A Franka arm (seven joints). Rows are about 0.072 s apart.
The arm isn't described. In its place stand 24 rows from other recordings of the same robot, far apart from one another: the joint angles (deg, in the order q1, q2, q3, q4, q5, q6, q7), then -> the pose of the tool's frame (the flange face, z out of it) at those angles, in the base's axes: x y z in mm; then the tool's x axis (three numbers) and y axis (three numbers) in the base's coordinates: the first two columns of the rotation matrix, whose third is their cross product.
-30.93, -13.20, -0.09, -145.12, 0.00, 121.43, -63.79 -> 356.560, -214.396, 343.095, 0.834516, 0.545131, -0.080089, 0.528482, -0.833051, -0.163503
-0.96, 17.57, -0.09, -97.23, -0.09, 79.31, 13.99 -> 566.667, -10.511, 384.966, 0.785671, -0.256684, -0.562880, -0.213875, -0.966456, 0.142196
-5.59, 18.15, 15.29, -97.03, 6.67, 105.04, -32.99 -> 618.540, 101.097, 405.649, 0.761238, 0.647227, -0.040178, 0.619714, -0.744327, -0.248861
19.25, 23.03, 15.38, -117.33, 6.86, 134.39, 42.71 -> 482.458, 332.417, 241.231, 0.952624, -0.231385, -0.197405, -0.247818, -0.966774, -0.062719
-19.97, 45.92, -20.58, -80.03, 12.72, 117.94, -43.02 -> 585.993, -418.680, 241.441, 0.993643, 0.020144, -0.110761, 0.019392, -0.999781, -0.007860
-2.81, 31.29, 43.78, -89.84, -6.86, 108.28, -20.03 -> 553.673, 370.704, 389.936, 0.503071, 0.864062, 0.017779, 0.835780, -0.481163, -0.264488
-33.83, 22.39, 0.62, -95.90, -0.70, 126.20, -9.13 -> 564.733, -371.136, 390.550, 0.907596, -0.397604, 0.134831, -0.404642, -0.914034, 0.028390
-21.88, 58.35, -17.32, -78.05, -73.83, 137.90, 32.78 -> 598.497, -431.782, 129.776, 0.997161, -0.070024, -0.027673, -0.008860, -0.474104, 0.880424
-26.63, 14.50, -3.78, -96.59, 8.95, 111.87, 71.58 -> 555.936, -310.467, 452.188, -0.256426, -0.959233, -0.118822, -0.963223, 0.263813, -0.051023
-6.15, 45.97, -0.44, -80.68, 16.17, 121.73, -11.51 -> 718.176, -69.371, 217.496, 0.996334, -0.064615, -0.056064, -0.076027, -0.969255, -0.234019
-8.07, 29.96, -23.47, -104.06, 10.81, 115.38, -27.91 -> 537.878, -300.366, 251.163, 0.955244, -0.131767, -0.264852, -0.156369, -0.984926, -0.073963
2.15, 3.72, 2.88, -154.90, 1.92, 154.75, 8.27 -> 398.734, 34.337, 202.810, 0.993816, -0.086823, -0.069217, -0.087416, -0.996156, -0.005576
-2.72, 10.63, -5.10, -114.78, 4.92, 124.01, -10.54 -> 580.769, -74.925, 364.461, 0.999896, 0.000329, -0.014387, -0.000494, -0.998363, -0.057186
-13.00, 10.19, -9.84, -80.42, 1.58, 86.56, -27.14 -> 559.230, -221.808, 596.251, 0.995033, 0.078052, -0.061787, 0.076399, -0.996665, -0.028680
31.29, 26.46, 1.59, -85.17, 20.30, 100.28, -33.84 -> 546.766, 387.188, 397.710, 0.487845, 0.872826, 0.013531, 0.805191, -0.443947, -0.393165
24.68, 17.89, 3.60, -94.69, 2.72, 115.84, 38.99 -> 578.044, 309.600, 435.758, 0.977988, -0.208616, 0.004284, -0.207515, -0.974564, -0.084634
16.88, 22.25, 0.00, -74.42, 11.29, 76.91, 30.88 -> 599.546, 207.327, 503.508, 0.897254, -0.213940, -0.386220, -0.230142, -0.973147, 0.004398
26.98, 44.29, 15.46, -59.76, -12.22, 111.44, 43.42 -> 624.612, 455.228, 405.327, 0.991179, -0.047457, 0.123744, -0.036601, -0.995397, -0.088577
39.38, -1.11, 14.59, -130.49, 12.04, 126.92, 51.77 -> 293.985, 415.967, 360.200, 0.984017, -0.086367, -0.155725, -0.095940, -0.993865, -0.055024
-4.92, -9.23, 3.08, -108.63, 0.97, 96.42, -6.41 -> 505.285, -12.946, 565.262, 0.995751, 0.076688, -0.050984, 0.076075, -0.997006, -0.013862
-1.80, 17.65, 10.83, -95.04, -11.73, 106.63, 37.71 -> 632.965, 73.711, 425.134, 0.905625, -0.424080, -0.000408, -0.418061, -0.892933, 0.167018
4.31, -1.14, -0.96, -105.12, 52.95, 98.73, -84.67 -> 550.213, 106.008, 558.929, 0.248258, 0.603942, 0.757379, 0.967752, -0.120158, -0.221400
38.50, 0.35, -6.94, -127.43, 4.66, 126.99, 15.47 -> 445.996, 277.084, 370.349, 0.972645, 0.230127, -0.031657, 0.228107, -0.971960, -0.057103
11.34, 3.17, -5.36, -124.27, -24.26, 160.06, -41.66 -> 578.967, 80.336, 430.129, 0.329767, 0.934771, 0.132122, 0.752877, -0.344834, 0.560594
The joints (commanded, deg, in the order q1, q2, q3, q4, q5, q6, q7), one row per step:
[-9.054, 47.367, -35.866, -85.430, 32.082, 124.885, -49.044]
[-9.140, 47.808, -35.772, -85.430, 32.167, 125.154, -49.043]
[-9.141, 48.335, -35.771, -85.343, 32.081, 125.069, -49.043]
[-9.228, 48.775, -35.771, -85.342, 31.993, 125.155, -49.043]
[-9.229, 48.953, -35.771, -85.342, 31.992, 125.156, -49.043]
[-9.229, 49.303, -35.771, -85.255, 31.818, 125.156, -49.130]
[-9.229, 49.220, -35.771, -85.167, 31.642, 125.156, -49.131]
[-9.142, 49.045, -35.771, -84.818, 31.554, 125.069, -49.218]
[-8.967, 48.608, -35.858, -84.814, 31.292, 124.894, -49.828]
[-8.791, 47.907, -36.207, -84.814, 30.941, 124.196, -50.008]
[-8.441, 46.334, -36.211, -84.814, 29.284, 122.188, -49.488]
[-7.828, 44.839, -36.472, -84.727, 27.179, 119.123, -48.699]
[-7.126, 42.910, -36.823, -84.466, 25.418, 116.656, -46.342]
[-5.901, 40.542, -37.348, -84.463, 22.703, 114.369, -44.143]
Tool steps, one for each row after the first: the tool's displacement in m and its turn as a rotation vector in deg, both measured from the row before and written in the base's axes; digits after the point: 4 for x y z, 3 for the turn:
[-0.0005, -0.0004, -0.0049, -0.036, 0.208, -0.074]
[-0.0005, 0.0002, -0.0054, 0.065, 0.564, 0.086]
[-0.0013, -0.0009, -0.0047, -0.043, 0.442, -0.038]
[-0.0003, 0.0000, -0.0020, 0.027, 0.176, 0.000]
[-0.0002, 0.0000, -0.0033, -0.074, 0.399, 0.222]
[0.0006, -0.0001, 0.0015, -0.144, -0.029, 0.138]
[0.0029, 0.0009, 0.0042, -0.179, -0.318, 0.376]
[0.0013, 0.0011, 0.0050, -0.135, -0.127, 0.872]
[-0.0003, -0.0003, 0.0082, 0.010, 0.010, 0.310]
[0.0015, 0.0053, 0.0142, 0.494, 0.781, 0.686]
[0.0003, 0.0072, 0.0135, 0.793, 1.825, 0.693]
[0.0019, 0.0066, 0.0207, 0.172, 0.707, -1.017]
[0.0019, 0.0094, 0.0245, -0.627, 1.028, -0.220]

